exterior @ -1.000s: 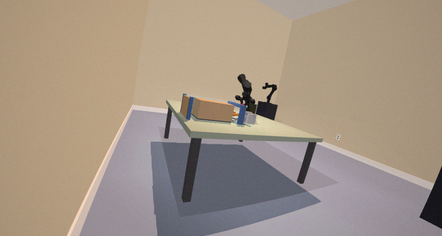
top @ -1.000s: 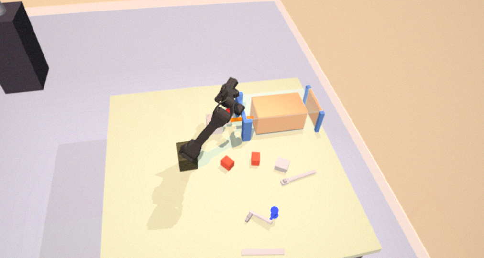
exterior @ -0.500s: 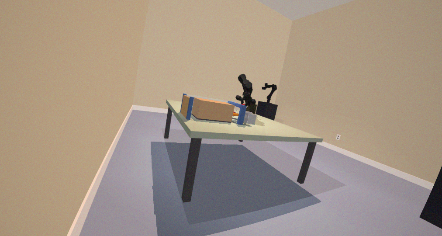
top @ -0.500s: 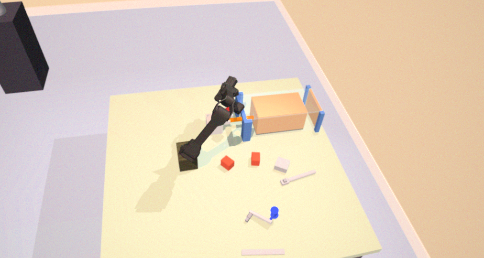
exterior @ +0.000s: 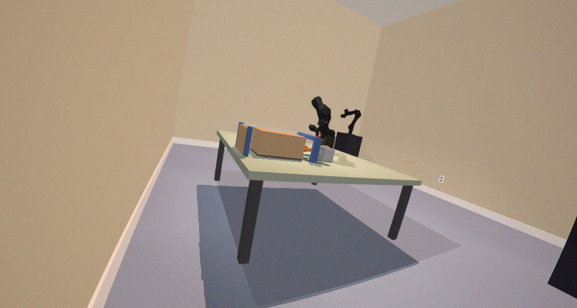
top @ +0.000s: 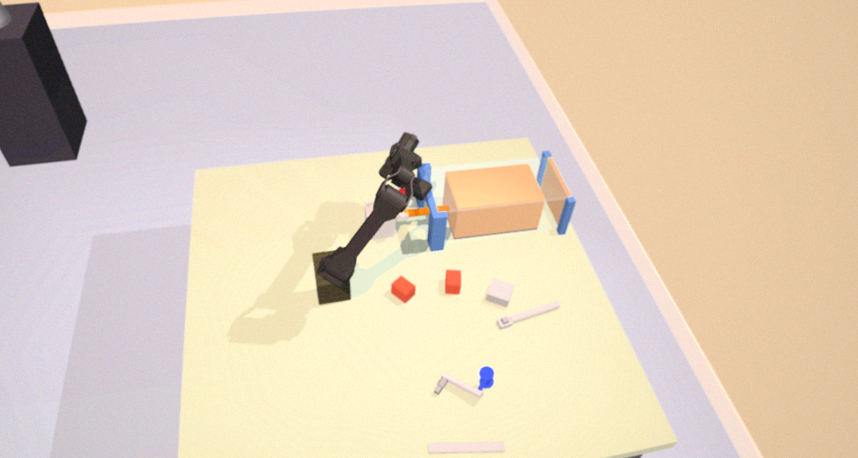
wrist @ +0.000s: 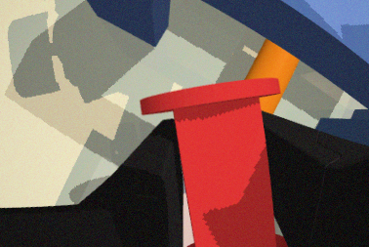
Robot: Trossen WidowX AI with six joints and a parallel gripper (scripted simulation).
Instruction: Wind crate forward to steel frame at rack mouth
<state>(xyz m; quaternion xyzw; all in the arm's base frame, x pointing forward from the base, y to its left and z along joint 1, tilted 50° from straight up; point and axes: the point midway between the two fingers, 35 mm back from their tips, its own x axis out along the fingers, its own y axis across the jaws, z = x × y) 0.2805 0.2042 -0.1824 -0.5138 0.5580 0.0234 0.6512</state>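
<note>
The red-knobbed handle is 50 mm behind my gripper tip, 30 mm below it and 20 mm to the right of it. Round my gripper tip: winch: 130 mm behind, 100 mm below, 40 mm to the right; red spool grip: 10 mm to the right, 10 mm behind; blue steel frame: 50 mm ahead, 30 mm to the right, 20 mm below.
</note>
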